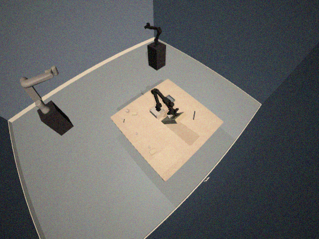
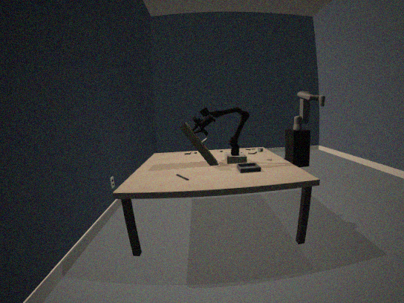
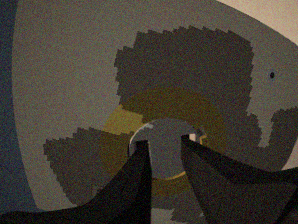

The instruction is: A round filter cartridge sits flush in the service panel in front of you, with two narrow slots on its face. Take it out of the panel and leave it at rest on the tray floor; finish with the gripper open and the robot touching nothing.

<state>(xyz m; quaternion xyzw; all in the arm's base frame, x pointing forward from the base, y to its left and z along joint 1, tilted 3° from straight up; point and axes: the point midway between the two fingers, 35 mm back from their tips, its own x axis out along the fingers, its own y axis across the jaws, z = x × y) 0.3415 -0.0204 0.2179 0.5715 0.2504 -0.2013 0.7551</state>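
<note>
Now: the round grey filter cartridge 10 mm below my gripper tip and 10 mm ahead of it. Also, from my gripper tip: dark tray (400 mm behind, 300 mm to the left, 260 mm below).
</note>
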